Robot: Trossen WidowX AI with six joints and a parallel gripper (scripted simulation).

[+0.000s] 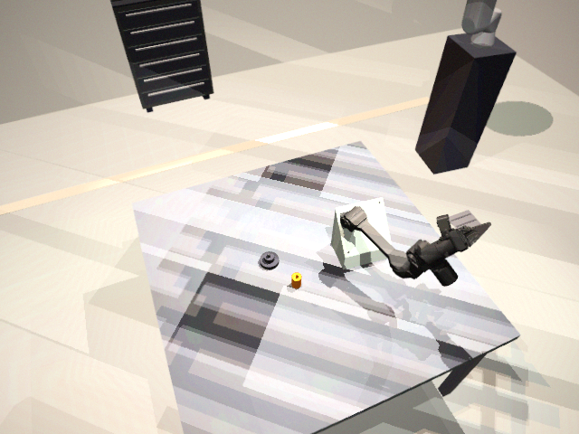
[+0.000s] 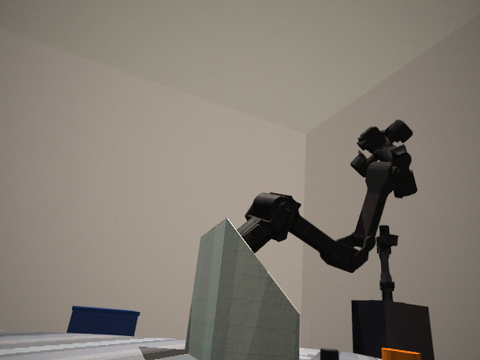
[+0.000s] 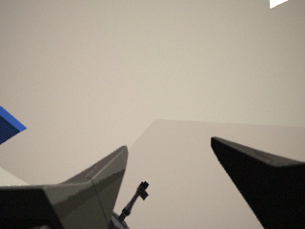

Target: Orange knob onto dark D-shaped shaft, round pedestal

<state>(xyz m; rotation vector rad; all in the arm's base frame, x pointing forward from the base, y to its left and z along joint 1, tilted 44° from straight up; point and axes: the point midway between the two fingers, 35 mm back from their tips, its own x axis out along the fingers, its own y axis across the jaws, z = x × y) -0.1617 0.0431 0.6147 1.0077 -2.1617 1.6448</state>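
Right now the orange knob is 45 cm ahead of my gripper tip, 34 cm to the right of it and 60 cm below it. Also, from my gripper tip: dark pedestal: 53 cm ahead, 48 cm to the right, 60 cm below.
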